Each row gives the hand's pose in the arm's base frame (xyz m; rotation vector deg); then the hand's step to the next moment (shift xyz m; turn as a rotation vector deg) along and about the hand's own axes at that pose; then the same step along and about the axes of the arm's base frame.
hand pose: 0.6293 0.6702 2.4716 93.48 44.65 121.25
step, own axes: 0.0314 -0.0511 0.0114 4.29 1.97 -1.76
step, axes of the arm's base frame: -0.0002 0.0608 -0.0055 -2.75 0.60 4.18
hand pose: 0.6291 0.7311 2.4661 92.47 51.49 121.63
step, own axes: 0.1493 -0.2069 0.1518 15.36 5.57 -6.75
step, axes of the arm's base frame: 0.0741 0.2875 -0.0003 -10.45 3.12 13.91
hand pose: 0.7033 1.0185 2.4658 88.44 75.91 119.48
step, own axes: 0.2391 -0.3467 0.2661 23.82 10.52 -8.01
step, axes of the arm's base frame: 0.0175 0.4877 -0.1000 -13.52 5.05 23.10
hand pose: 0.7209 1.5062 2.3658 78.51 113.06 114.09
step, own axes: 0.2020 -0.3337 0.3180 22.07 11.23 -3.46
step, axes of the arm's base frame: -0.1224 0.4353 -0.2209 -9.46 7.55 21.88
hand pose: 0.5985 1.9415 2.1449 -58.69 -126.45 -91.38
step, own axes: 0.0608 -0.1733 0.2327 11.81 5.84 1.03
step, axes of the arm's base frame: -0.1095 0.2060 -0.1828 -4.58 6.61 10.49
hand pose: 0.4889 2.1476 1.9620 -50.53 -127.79 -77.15
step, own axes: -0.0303 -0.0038 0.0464 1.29 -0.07 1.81
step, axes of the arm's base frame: 0.0191 0.0303 -0.0425 -1.00 1.98 -0.10
